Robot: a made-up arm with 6 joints. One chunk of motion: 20 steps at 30 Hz.
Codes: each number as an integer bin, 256 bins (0 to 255) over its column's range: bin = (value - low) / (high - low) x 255, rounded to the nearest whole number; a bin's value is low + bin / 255 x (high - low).
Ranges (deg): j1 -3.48..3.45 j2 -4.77..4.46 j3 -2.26..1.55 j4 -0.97..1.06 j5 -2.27..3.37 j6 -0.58..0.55
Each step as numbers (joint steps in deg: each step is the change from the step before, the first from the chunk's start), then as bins.
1 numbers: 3.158 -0.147 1.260 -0.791 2.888 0.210
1 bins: 244 128 236 22 233 178
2 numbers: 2.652 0.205 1.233 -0.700 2.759 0.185
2 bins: 226 137 234 34 227 173
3 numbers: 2.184 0.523 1.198 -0.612 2.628 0.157
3 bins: 208 146 231 45 221 166
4 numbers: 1.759 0.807 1.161 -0.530 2.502 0.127
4 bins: 193 154 229 55 216 160
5 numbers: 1.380 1.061 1.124 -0.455 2.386 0.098
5 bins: 179 161 226 65 211 153
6 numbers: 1.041 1.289 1.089 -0.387 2.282 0.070
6 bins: 166 167 224 73 206 147
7 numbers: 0.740 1.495 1.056 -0.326 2.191 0.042
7 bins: 155 173 222 81 202 140
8 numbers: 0.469 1.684 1.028 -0.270 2.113 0.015
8 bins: 145 178 220 88 198 134
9 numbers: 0.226 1.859 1.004 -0.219 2.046 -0.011
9 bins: 136 183 218 94 195 128
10 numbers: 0.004 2.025 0.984 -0.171 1.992 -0.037
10 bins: 128 188 217 100 193 123
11 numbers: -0.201 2.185 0.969 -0.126 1.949 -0.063
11 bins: 121 192 216 106 191 117
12 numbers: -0.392 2.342 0.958 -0.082 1.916 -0.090
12 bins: 114 196 215 112 189 111
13 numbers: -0.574 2.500 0.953 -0.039 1.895 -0.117
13 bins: 107 201 215 117 188 104
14 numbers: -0.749 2.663 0.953 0.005 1.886 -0.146
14 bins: 100 205 215 122 188 98
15 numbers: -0.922 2.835 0.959 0.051 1.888 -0.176
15 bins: 94 210 215 128 188 91
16 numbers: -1.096 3.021 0.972 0.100 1.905 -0.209
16 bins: 88 215 216 134 189 84
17 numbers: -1.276 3.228 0.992 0.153 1.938 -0.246
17 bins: 81 221 218 141 190 75
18 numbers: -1.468 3.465 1.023 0.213 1.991 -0.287
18 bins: 74 228 220 149 193 66
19 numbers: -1.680 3.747 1.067 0.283 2.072 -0.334
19 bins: 66 235 223 157 196 56
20 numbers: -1.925 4.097 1.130 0.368 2.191 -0.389
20 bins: 57 245 227 168 202 43
